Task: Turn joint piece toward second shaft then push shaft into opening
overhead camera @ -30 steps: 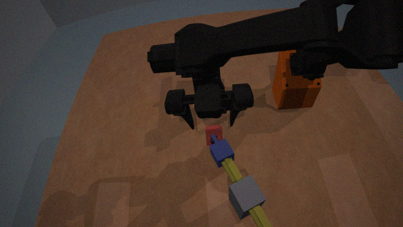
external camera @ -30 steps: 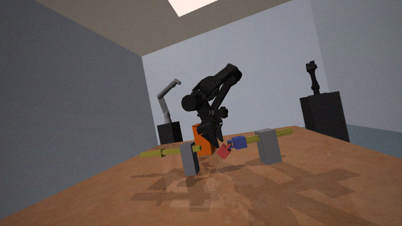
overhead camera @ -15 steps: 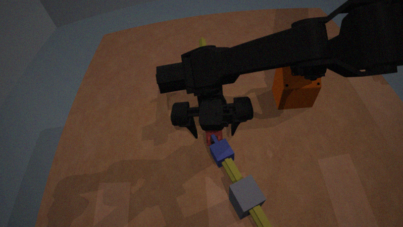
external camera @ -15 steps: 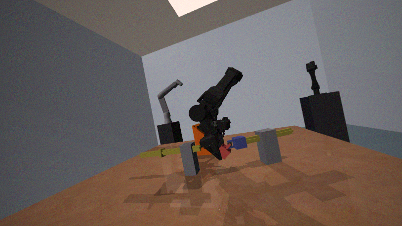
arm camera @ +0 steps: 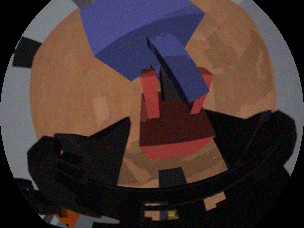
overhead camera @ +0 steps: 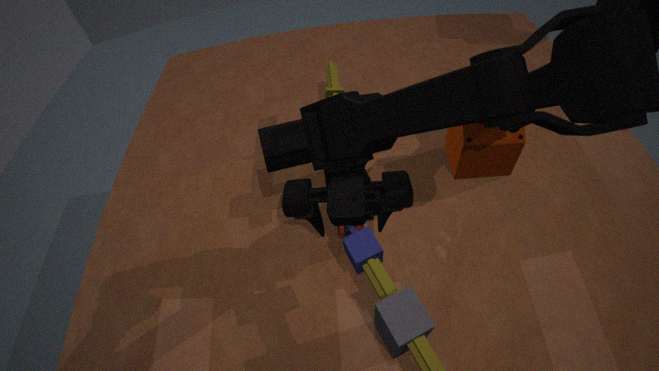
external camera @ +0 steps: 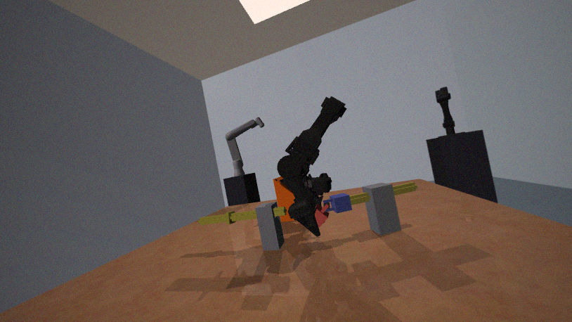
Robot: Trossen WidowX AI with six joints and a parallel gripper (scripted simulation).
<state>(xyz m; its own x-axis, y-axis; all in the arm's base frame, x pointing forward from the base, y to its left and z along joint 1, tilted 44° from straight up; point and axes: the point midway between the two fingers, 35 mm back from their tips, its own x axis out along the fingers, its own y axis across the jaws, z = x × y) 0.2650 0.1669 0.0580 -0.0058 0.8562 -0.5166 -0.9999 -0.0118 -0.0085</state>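
Now: gripper tip 4 cm below the red joint piece.
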